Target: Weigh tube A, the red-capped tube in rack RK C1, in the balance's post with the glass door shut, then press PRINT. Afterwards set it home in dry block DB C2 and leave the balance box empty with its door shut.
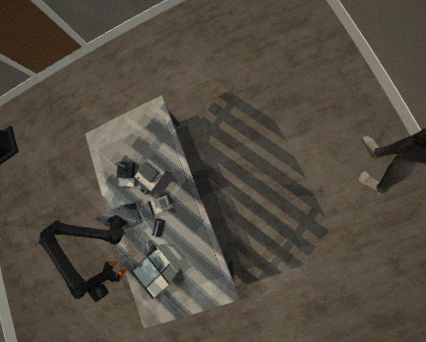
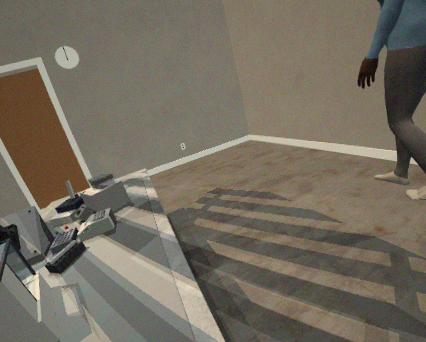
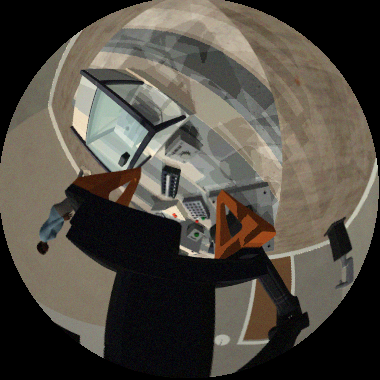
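Where they show: gripper, fingertip midpoint: (image 1: 122,265) (image 3: 180,182); arm's base at its link origin: (image 1: 118,220).
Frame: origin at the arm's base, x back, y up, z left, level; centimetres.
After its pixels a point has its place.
My gripper (image 1: 117,268) {x -1.6, y 14.2, z -30.7 cm} (image 3: 180,182) {x -1.6, y 14.2, z -30.7 cm} is open and empty, beside the table edge near the balance. The balance's glass box (image 1: 150,272) {x -16.0, y 10.2, z -43.6 cm} (image 3: 120,120) {x -7.6, y 10.2, z -42.1 cm} has a dark frame; a dark knob (image 3: 124,159) {x -10.6, y 11.5, z -36.6 cm} sits low on its near glass. I cannot tell if the door is fully shut, and I make out no tube inside. A grey block with a grid of holes (image 1: 145,210) {x -20.3, y -7.7, z -2.1 cm} (image 2: 62,240) {x -20.3, y -7.6, z -5.6 cm} (image 3: 195,206) {x -19.4, y -8.2, z -4.5 cm} stands mid-table. A small red spot (image 2: 66,227) {x -21.9, y -5.5, z 2.0 cm} (image 3: 197,221) {x -21.1, y -5.2, z 2.4 cm} shows at its end, too small to identify as tube A's cap. The labels RK and DB are unreadable.
A long black slotted block (image 1: 158,227) {x -25.0, y -7.0, z -19.2 cm} (image 2: 66,256) {x -24.8, y -7.3, z -22.5 cm} (image 3: 170,181) {x -21.5, y -7.1, z -20.5 cm} lies between the balance and the grid block. A pale keypad device (image 1: 162,202) {x -38.3, y -4.0, z -3.3 cm} (image 2: 98,223) {x -37.4, y -5.5, z -9.8 cm} stands beside them. A grey upright panel (image 2: 30,232) {x -9.3, y -0.1, z -0.6 cm} (image 3: 257,195) {x 6.9, y -6.3, z -5.8 cm} is near the arm's base. Larger machines (image 1: 151,175) {x -45.1, y 8.3, z 16.3 cm} stand farther along.
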